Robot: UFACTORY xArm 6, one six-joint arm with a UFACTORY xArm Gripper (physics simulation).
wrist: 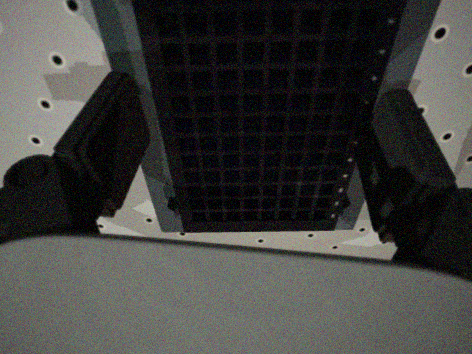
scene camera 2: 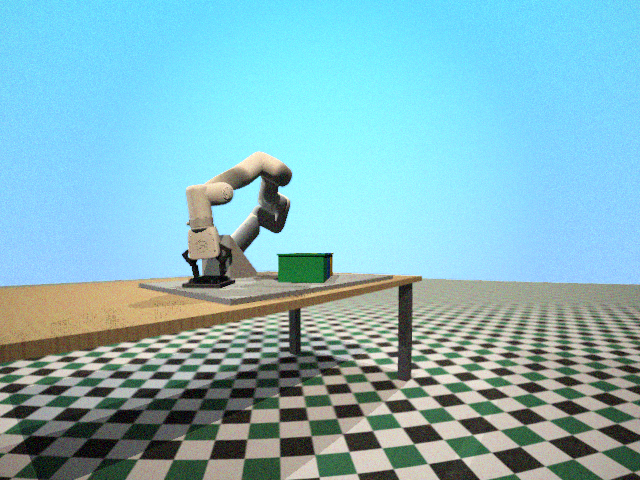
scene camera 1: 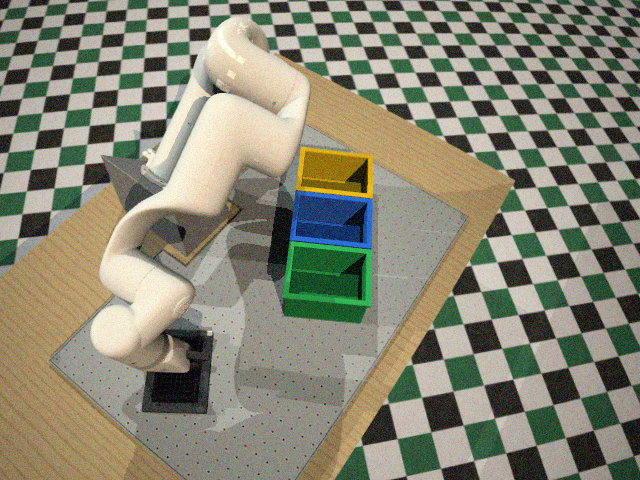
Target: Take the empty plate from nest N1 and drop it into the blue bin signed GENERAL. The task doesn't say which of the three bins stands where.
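Frame: origin at the arm's base, x ahead, y left, z up, level; centimetres.
Seen in the pictures: gripper, fingertip midpoint: (wrist: 252, 114) (scene camera 2: 210, 276); arm's base, link origin: (scene camera 1: 167, 181).
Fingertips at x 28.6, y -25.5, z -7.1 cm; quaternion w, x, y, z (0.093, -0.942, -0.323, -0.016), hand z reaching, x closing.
Offsets run from my fingertips to a thing's top centre. "*": to the spot under its first point. Level surfaces: height alone.
A black gridded plate @[dy -0.5, dx +1.0, dz -0.2 cm] (scene camera 1: 175, 387) (wrist: 260, 120) lies in a dark grey nest @[dy -0.5, dx +1.0, dz -0.6 cm] (scene camera 1: 205, 395) (scene camera 2: 206, 284) (wrist: 161, 210) at the near left of the grey board. No N1 label is readable. My gripper (scene camera 2: 209, 276) (wrist: 252, 114) is open, low over the nest. In the wrist view its fingers stand on either side of the plate, apart from it. Scene camera 1 shows part of one finger; the hand hides the rest and part of the plate. The blue bin @[dy +42.1, dx +4.6, dz +7.2 cm] (scene camera 1: 295, 217) stands between the other two bins; no GENERAL sign is readable.
A yellow bin @[* dy +47.9, dx +1.1, dz +7.2 cm] (scene camera 1: 336, 193) adjoins the blue bin on its far side and a green bin (scene camera 1: 328, 308) (scene camera 2: 302, 268) on its near side. The grey perforated board @[dz -2.8 cm] (scene camera 1: 413, 248) lies on the wooden table @[dz -4.1 cm] (scene camera 1: 465, 175). The arm spans the left side, above a grey wedge-shaped base (scene camera 1: 121, 178).
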